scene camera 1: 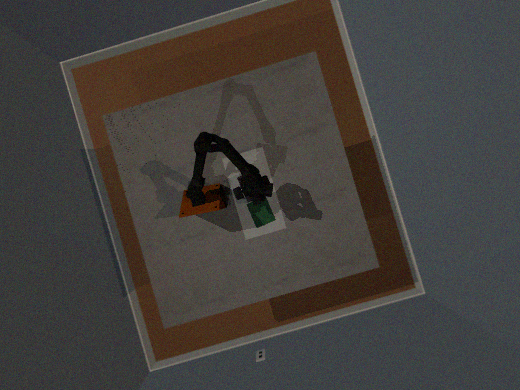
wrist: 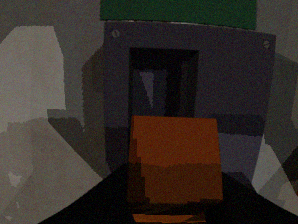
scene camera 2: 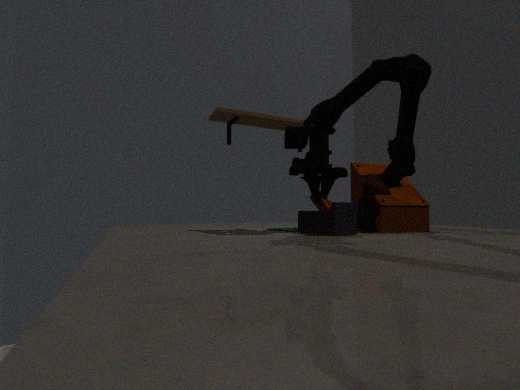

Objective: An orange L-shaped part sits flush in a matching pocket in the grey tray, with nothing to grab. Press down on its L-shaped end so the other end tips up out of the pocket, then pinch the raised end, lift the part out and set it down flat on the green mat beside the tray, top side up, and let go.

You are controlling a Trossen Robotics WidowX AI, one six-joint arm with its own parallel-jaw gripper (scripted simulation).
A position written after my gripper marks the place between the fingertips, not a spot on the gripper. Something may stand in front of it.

Note:
I see my gripper [scene camera 2: 319, 200].
My gripper is seen too in the wrist view [wrist: 168, 174].

